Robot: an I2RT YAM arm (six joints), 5 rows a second.
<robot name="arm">
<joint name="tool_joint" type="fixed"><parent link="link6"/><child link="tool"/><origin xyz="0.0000 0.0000 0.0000" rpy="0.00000 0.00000 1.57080"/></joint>
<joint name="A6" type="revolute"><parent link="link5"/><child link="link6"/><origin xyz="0.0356 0.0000 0.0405" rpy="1.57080 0.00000 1.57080"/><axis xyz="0 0 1"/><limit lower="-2.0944" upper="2.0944"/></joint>
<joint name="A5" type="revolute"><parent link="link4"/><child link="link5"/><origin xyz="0.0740 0.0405 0.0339" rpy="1.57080 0.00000 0.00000"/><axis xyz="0 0 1"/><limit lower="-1.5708" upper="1.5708"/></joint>
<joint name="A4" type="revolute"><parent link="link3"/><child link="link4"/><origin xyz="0.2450 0.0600 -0.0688"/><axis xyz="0 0 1"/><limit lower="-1.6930" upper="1.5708"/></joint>
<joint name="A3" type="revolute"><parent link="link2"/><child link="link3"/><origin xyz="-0.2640 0.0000 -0.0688" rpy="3.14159 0.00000 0.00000"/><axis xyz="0 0 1"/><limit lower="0.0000" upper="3.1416"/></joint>
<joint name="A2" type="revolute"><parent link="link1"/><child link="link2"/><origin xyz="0.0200 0.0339 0.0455" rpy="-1.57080 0.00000 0.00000"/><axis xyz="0 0 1"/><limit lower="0.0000" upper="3.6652"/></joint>
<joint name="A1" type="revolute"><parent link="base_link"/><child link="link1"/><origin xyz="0.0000 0.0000 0.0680"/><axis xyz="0 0 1"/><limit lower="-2.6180" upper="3.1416"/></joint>
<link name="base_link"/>
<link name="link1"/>
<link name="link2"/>
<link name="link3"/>
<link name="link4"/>
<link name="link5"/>
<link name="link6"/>
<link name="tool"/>
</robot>
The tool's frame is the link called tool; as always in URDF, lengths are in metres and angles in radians.
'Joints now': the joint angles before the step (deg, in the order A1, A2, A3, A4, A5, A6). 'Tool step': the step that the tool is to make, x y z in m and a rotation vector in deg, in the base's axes. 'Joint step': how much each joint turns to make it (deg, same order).
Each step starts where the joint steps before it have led.
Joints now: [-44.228 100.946 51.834 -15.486 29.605 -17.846]
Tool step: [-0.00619 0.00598 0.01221 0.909 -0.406 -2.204]
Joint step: [0.001 -2.928 0.153 -4.786 0.066 2.754]
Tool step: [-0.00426 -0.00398 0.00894 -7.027 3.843 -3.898]
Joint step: [-0.263 -1.071 0.000 1.049 8.524 0.087]
